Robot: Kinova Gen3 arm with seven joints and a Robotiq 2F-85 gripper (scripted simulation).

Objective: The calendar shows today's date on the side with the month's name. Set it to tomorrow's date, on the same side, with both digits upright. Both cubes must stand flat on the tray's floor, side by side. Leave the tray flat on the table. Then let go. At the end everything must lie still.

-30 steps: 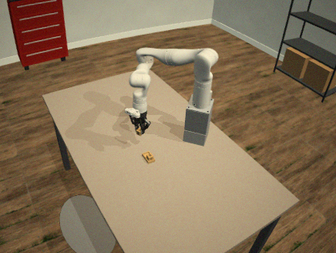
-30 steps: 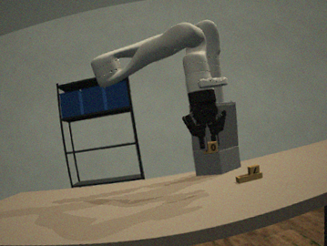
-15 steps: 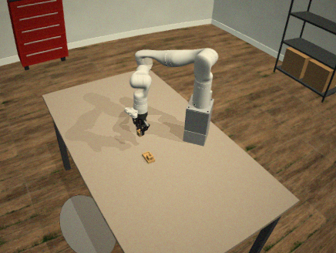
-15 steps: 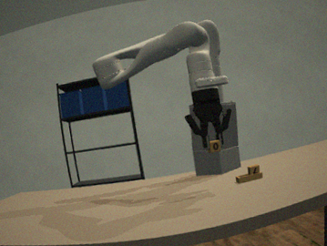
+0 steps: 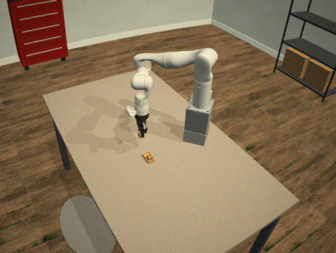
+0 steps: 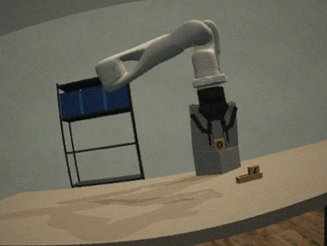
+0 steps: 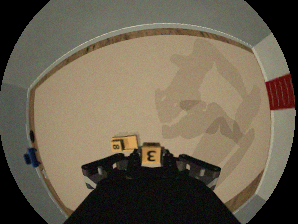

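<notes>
Now: hand 20 mm past the wooden calendar tray, 80 mm to the right of it and 120 mm above it.
</notes>
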